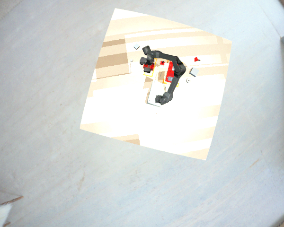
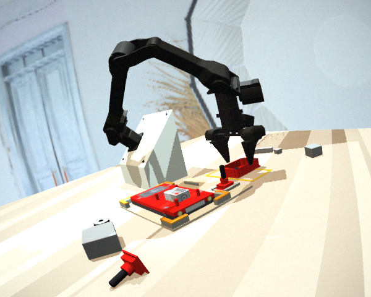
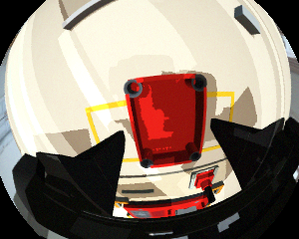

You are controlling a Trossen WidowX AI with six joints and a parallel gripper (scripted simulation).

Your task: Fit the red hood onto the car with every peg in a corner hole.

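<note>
My gripper tip is 1 cm above the red hood. The rest, counted from my gripper tip: grey engine block 24 cm to the right, 1 cm ahead.
</note>
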